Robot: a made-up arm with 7 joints. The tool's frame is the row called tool. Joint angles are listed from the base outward.
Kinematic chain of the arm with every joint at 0, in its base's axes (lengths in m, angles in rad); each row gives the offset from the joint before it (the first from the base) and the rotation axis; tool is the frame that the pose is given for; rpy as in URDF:
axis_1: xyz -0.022 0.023 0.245 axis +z
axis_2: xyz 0.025 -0.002 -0.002 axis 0 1 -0.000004
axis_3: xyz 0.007 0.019 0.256 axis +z
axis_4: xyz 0.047 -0.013 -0.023 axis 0 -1 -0.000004
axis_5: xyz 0.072 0.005 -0.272 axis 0 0.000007 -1
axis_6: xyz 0.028 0.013 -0.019 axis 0 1 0.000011
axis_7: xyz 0.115 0.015 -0.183 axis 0 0.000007 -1
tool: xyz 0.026 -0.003 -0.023 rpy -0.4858 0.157 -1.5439
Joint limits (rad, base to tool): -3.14..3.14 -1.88..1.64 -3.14..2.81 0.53..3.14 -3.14..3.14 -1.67..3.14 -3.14..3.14
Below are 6 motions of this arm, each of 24 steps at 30 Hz.
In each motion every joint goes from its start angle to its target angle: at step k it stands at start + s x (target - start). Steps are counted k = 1, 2, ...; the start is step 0. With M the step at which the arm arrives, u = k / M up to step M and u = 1 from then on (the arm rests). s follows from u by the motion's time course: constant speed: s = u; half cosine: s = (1 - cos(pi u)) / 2; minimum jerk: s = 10 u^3 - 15 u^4 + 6 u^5.
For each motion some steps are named. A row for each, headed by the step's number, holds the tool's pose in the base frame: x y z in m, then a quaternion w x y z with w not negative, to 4 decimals.
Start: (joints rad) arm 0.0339 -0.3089 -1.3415 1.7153 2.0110 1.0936 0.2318
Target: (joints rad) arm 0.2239 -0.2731 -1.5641 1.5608 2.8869 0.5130 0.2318
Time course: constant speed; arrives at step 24
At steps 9, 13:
9: 0.0384 -0.5148 0.6468 0.0419 -0.9835 -0.1123 0.1356
13: 0.0302 -0.5318 0.6070 0.1115 -0.9847 -0.1138 0.0705

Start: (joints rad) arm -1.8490 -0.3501 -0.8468 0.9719 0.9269 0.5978 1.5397
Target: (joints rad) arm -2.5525 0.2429 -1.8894 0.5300 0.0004 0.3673 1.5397
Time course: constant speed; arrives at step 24
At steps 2, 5, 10, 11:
2: -0.5115 -0.1435 0.3189 0.7346 -0.6188 0.2547 -0.1123
5: -0.5268 -0.0389 0.2613 0.7798 -0.5272 0.2915 -0.1700
10: -0.4915 0.1370 0.1871 0.8317 -0.3688 0.3186 -0.2661
11: -0.4761 0.1699 0.1758 0.8385 -0.3374 0.3191 -0.2851

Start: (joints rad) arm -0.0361 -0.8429 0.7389 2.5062 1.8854 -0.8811 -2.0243
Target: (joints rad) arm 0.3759 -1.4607 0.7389 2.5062 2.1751 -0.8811 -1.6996
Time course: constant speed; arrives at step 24
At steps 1, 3, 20, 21, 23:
1: -0.1790 -0.0082 0.8499 0.2639 0.7775 -0.5164 -0.2431
3: -0.2036 -0.0105 0.8398 0.2618 0.8029 -0.4908 -0.2143
20: -0.3817 -0.0880 0.7110 0.2313 0.9408 -0.2442 0.0426
21: -0.3896 -0.0951 0.7012 0.2288 0.9444 -0.2289 0.0580
23: -0.4045 -0.1099 0.6810 0.2236 0.9501 -0.1985 0.0888

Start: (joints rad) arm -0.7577 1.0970 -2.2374 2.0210 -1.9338 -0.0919 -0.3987
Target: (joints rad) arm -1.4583 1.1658 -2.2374 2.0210 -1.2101 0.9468 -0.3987
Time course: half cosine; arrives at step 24
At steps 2, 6, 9, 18, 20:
2: -0.1167 -0.5340 0.5956 0.1909 -0.8330 0.5166 0.0524
6: -0.1495 -0.5347 0.6227 0.1245 -0.8383 0.5300 0.0295
9: -0.1913 -0.5238 0.6562 0.0373 -0.8356 0.5481 0.0025
18: -0.3150 -0.3957 0.7415 0.2726 0.7443 -0.6065 0.0621
20: -0.3281 -0.3674 0.7477 0.3180 0.7202 -0.6130 0.0669

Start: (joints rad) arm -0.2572 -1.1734 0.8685 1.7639 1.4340 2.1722 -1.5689
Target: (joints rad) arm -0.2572 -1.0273 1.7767 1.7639 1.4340 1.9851 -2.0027
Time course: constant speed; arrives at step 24
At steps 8, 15, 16, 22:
8: -0.2616 0.4779 0.3518 0.6578 -0.1466 -0.0201 0.7385
15: -0.3045 0.4670 0.2893 0.5605 -0.1432 0.0485 0.8143
16: -0.3113 0.4638 0.2810 0.5457 -0.1413 0.0585 0.8239
22: -0.3552 0.4353 0.2360 0.4534 -0.1235 0.1185 0.8747

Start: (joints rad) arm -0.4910 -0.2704 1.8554 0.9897 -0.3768 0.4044 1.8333
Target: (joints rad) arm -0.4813 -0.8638 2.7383 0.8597 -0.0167 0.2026 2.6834
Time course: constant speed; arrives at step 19
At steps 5, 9, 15, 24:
5: -0.0035 0.5567 0.1593 0.7137 0.1850 0.2284 -0.6358
9: -0.0791 0.5258 0.0807 0.7011 0.1532 0.2322 -0.6565
15: -0.1587 0.4355 -0.0435 0.6674 0.1021 0.2100 -0.7071
24: -0.1876 0.3504 -0.1190 0.6334 0.0740 0.1758 -0.7500

